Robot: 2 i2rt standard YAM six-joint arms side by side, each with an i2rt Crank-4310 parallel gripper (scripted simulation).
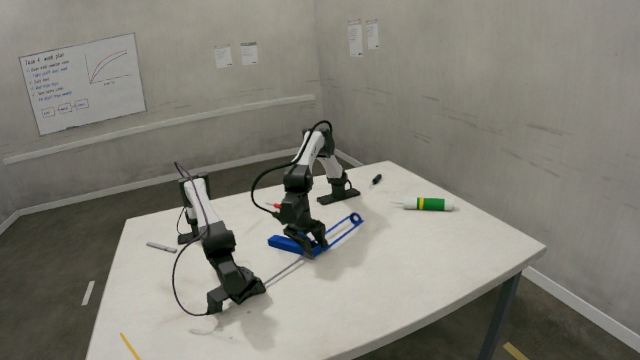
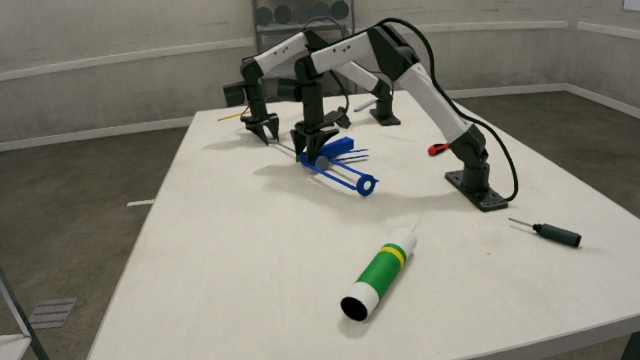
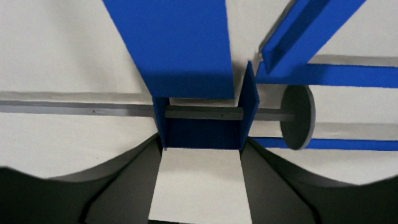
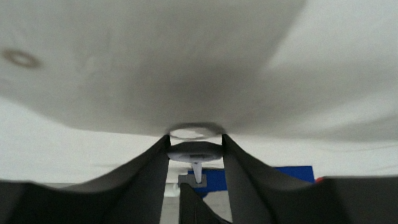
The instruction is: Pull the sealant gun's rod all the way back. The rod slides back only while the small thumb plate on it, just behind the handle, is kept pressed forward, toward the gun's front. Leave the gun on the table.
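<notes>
I see my left gripper (image 2: 303,159), (image 1: 316,252) and (image 3: 201,135). My right gripper (image 2: 272,144) and (image 4: 195,137) is visible to me too. Then I have in sight a blue sealant gun (image 2: 341,146), (image 3: 181,56) and (image 4: 216,180). There is also a dark screwdriver (image 2: 552,232); in image 3 it is out of frame, and image 4 misses the screwdriver, hidden by my right gripper.
</notes>
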